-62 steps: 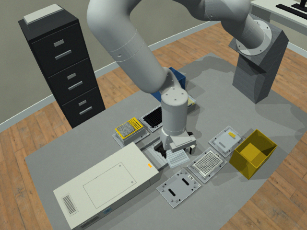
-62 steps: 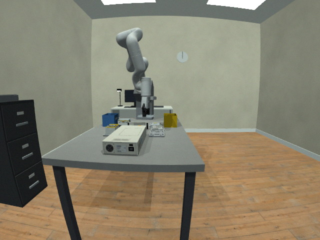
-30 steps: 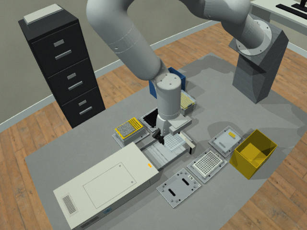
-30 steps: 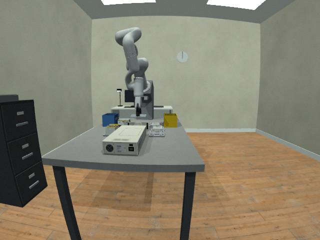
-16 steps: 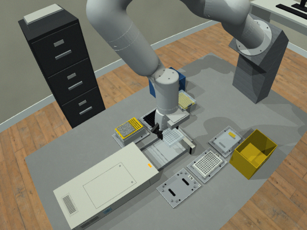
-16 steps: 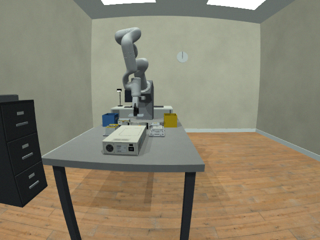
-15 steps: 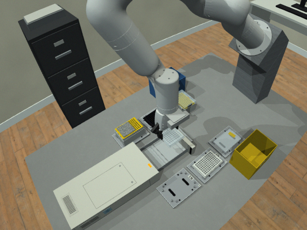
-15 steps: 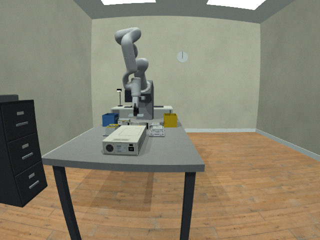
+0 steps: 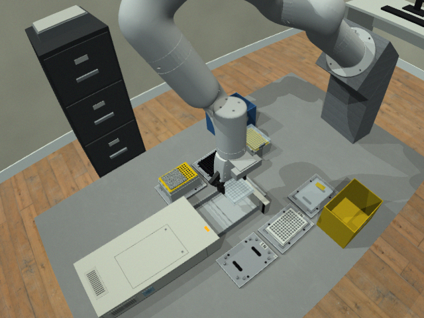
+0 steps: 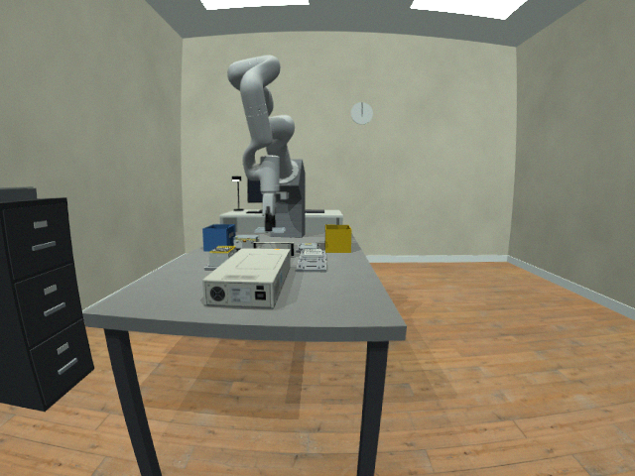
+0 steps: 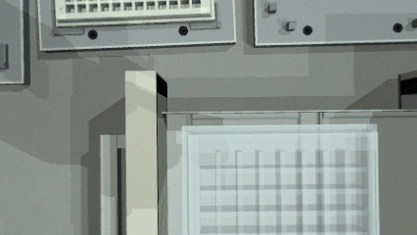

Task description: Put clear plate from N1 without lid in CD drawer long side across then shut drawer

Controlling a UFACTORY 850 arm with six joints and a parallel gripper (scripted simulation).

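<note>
Now: the drawer 11 cm below my hand, 3 cm ahead of it and 1 cm to the right of it. Round my hand: yellow-topped tip box 22 cm to the right, 10 cm below, 1 cm ahead; clear plate 1 cm below; cooler CD 18 cm ahead, 11 cm below, 7 cm to the right.
</note>
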